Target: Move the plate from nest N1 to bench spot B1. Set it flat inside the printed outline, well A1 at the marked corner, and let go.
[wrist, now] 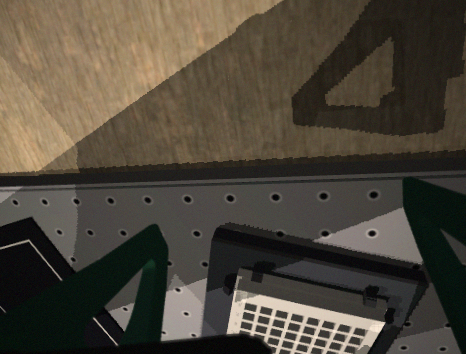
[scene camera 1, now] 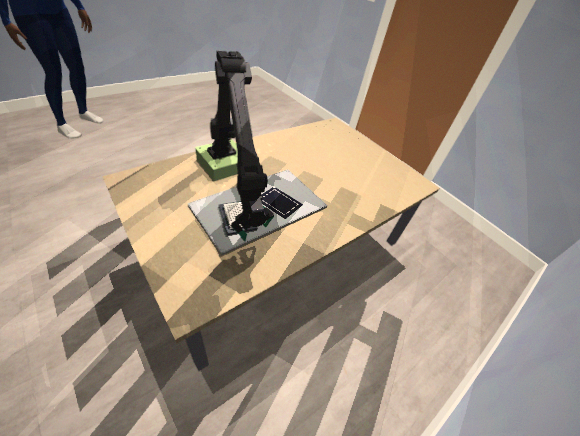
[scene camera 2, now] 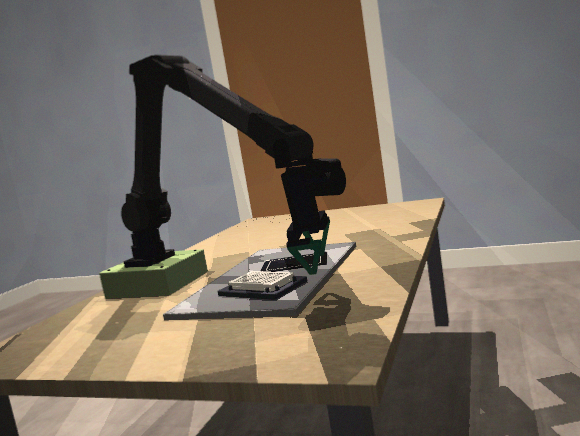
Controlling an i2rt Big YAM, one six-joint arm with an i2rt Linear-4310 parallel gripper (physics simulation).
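Places are measured from the arm's base along level axes (x ahead, y left, z up), in centimetres.
Where they show: gripper, fingertip midpoint: [wrist: 277, 215] [scene camera 1: 254, 233] [scene camera 2: 317, 264]; arm's base, link origin: [scene camera 1: 221, 152] [scene camera 2: 150, 260].
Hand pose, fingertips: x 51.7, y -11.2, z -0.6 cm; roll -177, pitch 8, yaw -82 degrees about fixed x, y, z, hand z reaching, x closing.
Things, the pixels of their centre, and the offset from my fingertips. Level surfaces: height alone.
- plate, body centre: [scene camera 2: 261, 280] [scene camera 1: 237, 214] dx -13.9, dy +0.3, dz -3.0 cm
- black nest, body centre: [wrist: 289, 346] [scene camera 2: 262, 284] [scene camera 1: 237, 216] dx -13.9, dy +0.3, dz -3.9 cm
- grey perforated board, body centre: [wrist: 142, 333] [scene camera 2: 273, 275] [scene camera 1: 260, 205] dx -16.8, dy +12.6, dz -5.5 cm
- black panel, body centre: [wrist: 44, 310] [scene camera 2: 294, 262] [scene camera 1: 279, 201] dx -14.4, dy +20.9, dz -4.9 cm
- wooden table, surface height: dz -6.2 cm
The plate [scene camera 1: 231, 214] [scene camera 2: 261, 280] [wrist: 305, 330], white with a grid of wells, sits flat in the black nest [scene camera 2: 272, 295] [wrist: 220, 300] on the grey perforated board [scene camera 1: 312, 199] [scene camera 2: 200, 307] [wrist: 300, 205]. A black panel [scene camera 1: 282, 202] [wrist: 25, 272] with a white printed outline lies beside the nest on the board. My gripper [scene camera 1: 255, 229] [scene camera 2: 314, 265] [wrist: 277, 215] is open and empty, above the board. In the wrist view its green fingers show on either side of the nest. The plate's well A1 and the outline's marked corner cannot be made out.
The arm stands on a green base block [scene camera 1: 220, 170] [scene camera 2: 140, 282] on the wooden table [scene camera 1: 390, 175] [scene camera 2: 150, 350]. The board lies near the table's long edge. A person [scene camera 1: 57, 60] stands on the floor beyond the table in the first scene view.
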